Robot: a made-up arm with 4 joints.
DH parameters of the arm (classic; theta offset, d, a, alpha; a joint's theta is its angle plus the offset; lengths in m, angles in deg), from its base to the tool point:
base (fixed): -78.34 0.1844 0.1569 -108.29
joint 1: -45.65 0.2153 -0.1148 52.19
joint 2: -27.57 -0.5 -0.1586 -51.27
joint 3: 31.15 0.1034 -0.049 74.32
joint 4: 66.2 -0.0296 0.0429 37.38
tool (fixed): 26.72 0.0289 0 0
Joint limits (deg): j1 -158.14..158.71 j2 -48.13..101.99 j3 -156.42..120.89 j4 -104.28..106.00
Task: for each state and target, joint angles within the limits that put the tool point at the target. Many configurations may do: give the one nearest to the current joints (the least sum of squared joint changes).
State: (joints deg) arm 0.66 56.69 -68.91 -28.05
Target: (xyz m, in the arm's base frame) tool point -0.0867 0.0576 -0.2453
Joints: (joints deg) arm 46.43 7.47 -80.75 -20.56
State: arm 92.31 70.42 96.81 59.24
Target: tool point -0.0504 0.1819 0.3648
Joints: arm 113.27 77.10 79.09 33.15
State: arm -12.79 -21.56 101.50 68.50
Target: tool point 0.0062 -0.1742 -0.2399
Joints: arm 17.89 -10.07 93.86 65.21
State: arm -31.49 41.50 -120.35 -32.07
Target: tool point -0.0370 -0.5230 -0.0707
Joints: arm -44.43 55.19 -117.70 -46.46
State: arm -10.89 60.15 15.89 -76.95
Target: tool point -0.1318 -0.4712 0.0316
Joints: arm -46.50 94.35 11.92 -86.20
